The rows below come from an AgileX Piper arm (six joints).
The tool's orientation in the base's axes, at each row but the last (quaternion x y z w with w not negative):
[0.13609 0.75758 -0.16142 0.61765]
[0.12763 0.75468 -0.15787 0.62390]
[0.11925 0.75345 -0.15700 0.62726]
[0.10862 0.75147 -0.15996 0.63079]
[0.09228 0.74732 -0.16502 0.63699]
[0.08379 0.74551 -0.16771 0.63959]
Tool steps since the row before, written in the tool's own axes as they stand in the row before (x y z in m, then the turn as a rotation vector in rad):
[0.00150 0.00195 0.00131 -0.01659 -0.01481 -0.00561]
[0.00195 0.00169 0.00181 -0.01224 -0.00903 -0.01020]
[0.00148 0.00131 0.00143 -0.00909 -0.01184 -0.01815]
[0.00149 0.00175 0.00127 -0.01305 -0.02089 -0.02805]
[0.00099 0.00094 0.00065 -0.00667 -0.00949 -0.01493]
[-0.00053 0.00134 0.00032 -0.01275 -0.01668 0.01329]
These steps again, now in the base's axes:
[0.00166 0.00125 -0.00186 -0.00769 -0.01129 0.01842]
[0.00192 0.00082 -0.00236 -0.01040 -0.00418 0.01448]
[0.00152 0.00063 -0.00180 -0.01926 -0.00375 0.01294]
[0.00153 0.00108 -0.00184 -0.03089 -0.00824 0.01928]
[0.00076 0.00056 -0.00118 -0.01592 -0.00289 0.00978]
[0.00084 0.00118 0.00029 0.00878 -0.01911 0.01323]

